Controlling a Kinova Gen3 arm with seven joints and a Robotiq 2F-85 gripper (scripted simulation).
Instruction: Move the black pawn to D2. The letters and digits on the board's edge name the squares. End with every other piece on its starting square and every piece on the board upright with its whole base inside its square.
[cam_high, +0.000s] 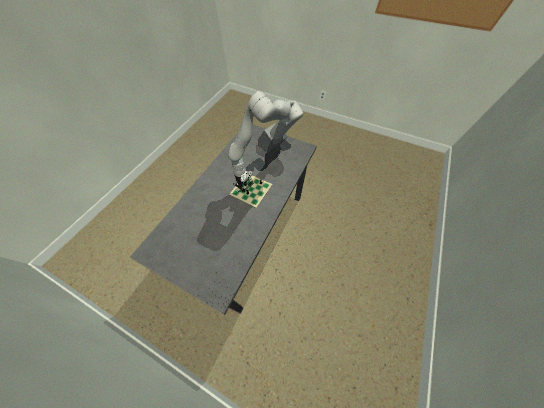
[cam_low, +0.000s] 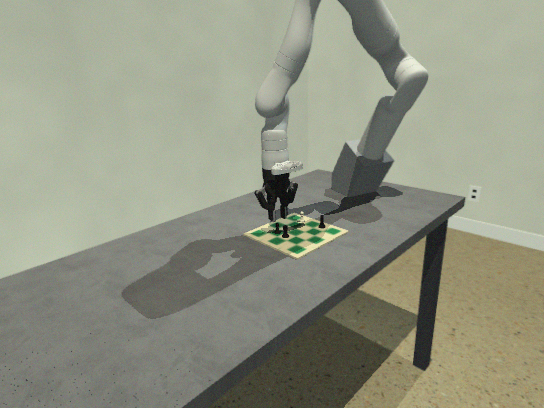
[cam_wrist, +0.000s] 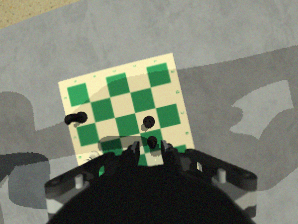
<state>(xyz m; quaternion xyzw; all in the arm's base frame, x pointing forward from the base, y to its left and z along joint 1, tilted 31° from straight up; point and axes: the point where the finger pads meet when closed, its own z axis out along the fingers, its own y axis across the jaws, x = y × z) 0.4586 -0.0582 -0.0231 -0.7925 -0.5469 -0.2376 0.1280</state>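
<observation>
My gripper is now 50 mm above the black pawn. Also, from my hand: white piece 110 mm behind, 10 mm to the left, 50 mm below; green-and-cream chessboard 30 mm behind, 40 mm to the left, 60 mm below.
</observation>
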